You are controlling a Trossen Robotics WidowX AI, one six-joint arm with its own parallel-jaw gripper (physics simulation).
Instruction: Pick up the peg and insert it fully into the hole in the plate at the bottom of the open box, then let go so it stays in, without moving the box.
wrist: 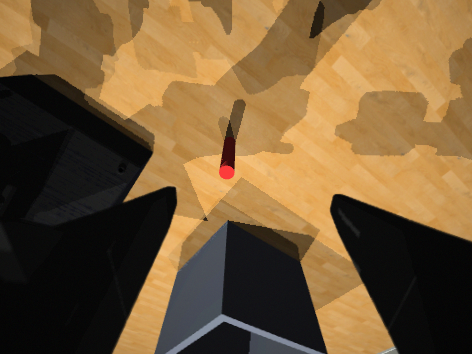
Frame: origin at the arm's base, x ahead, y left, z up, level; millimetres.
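Seen in the pictures: gripper, between the fingertips: (pixel 254 198).
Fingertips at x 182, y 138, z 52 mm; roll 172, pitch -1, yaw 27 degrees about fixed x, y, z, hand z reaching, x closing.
Note:
A point is followed by its place in that frame.
A red peg (pixel 227 160) @[x 176, y 112, z -39 mm] stands upright on the wooden table, a little left of the middle of the wrist view, with its bright round top towards the camera. My gripper (pixel 254 198) @[x 182, y 138, z 52 mm] is open and empty, its two dark fingers wide apart. The peg shows between and slightly beyond the fingertips, nearer the left one, touching neither. The open box (pixel 262 285) @[x 295, y -16, z -24 mm], grey and dark-sided, stands at the bottom of the view between the fingers. Its light rim and a small part of its inside show. The plate and its hole do not show.
A large black block-like body (pixel 85 165) @[x 54, y 34, z -45 mm] stands at the left, beside the left finger. Shadows lie across the wooden table (pixel 330 175) @[x 321, y 131, z -108 mm]. A pale grey edge shows at the bottom right.

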